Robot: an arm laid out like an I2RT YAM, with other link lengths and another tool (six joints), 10 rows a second.
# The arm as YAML. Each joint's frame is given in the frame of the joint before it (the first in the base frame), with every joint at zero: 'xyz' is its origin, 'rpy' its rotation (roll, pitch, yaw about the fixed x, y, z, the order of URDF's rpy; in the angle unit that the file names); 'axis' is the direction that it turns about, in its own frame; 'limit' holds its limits. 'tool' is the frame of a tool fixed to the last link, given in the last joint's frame.
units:
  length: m
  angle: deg
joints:
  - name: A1
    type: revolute
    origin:
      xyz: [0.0, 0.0, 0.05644]
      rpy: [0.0, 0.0, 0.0]
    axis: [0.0, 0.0, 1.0]
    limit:
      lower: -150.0
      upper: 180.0
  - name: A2
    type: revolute
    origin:
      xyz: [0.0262, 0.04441, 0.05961]
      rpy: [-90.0, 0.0, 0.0]
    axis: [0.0, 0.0, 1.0]
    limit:
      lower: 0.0
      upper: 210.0
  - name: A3
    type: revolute
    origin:
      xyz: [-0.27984, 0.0, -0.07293]
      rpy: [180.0, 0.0, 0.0]
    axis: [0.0, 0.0, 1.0]
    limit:
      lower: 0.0
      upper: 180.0
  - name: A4
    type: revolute
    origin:
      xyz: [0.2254, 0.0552, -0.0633]
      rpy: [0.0, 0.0, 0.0]
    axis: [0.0, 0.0, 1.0]
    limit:
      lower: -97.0
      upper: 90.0
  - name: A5
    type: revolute
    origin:
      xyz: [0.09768, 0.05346, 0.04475]
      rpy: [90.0, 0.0, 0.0]
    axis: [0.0, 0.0, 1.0]
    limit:
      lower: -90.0
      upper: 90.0
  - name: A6
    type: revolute
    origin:
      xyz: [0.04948, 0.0, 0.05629]
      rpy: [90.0, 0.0, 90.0]
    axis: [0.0, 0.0, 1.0]
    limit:
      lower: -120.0
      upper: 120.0
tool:
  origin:
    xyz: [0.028, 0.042, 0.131]
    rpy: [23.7, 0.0, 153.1]
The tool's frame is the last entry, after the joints.
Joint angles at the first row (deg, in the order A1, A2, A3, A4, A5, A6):
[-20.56, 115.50, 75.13, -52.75, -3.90, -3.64]
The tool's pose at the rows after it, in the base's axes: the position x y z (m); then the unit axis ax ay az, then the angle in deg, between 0 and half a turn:
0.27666, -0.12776, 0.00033, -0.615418, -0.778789, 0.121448, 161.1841
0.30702, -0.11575, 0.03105, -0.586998, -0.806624, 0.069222, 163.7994
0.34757, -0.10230, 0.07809, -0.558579, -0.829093, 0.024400, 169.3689
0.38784, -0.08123, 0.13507, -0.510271, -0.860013, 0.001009, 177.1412
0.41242, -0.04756, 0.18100, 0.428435, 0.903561, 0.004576, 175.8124
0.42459, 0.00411, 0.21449, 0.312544, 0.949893, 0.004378, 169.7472
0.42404, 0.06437, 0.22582, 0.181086, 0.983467, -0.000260, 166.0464
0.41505, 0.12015, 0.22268, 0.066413, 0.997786, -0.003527, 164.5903
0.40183, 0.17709, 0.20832, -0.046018, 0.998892, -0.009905, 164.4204
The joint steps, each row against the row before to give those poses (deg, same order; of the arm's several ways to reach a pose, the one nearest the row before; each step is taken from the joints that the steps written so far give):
[0.27, -0.65, 2.82, -2.71, -1.79, -1.97]
[1.02, -1.45, 6.80, -4.53, -5.56, -2.79]
[2.30, -1.33, 10.21, -5.02, -3.84, -1.18]
[4.33, -0.50, 12.72, -5.53, -1.03, -2.08]
[5.72, 0.00, 10.40, -5.01, 0.04, -5.38]
[7.67, 0.00, 7.48, -4.02, 0.09, -7.43]
[8.55, 0.00, 2.40, -1.75, 0.13, -7.82]
[7.76, 0.41, -0.22, -0.37, 0.02, -5.99]
[7.91, 1.97, -0.35, 0.04, 0.31, -5.38]

